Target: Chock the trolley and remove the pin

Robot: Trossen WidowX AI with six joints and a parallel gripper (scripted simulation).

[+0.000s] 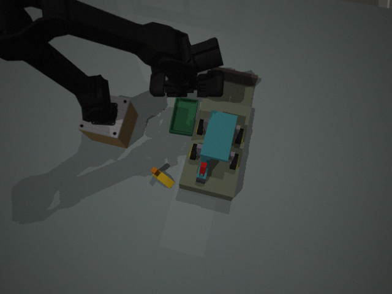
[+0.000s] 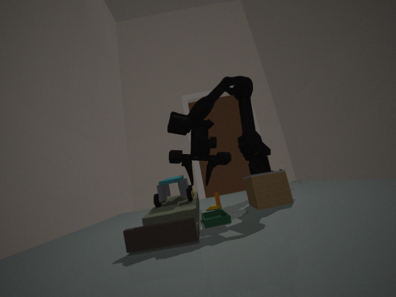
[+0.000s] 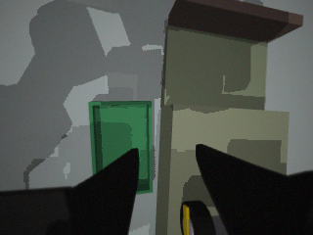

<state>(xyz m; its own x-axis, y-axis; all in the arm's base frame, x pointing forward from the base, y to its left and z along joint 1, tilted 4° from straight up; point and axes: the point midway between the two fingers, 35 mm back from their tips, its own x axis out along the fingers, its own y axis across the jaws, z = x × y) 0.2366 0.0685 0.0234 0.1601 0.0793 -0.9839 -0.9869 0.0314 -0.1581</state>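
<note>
My gripper tip is 220 mm to the left of the yellow chock, 90 mm above it and 80 mm past it. From my gripper tip the other things lie so: green tray: 120 mm below, 30 mm behind, 20 mm to the right; olive ramp: 130 mm to the right, 80 mm ahead, 70 mm below; blue trolley: 130 mm to the right, 70 mm ahead.
</note>
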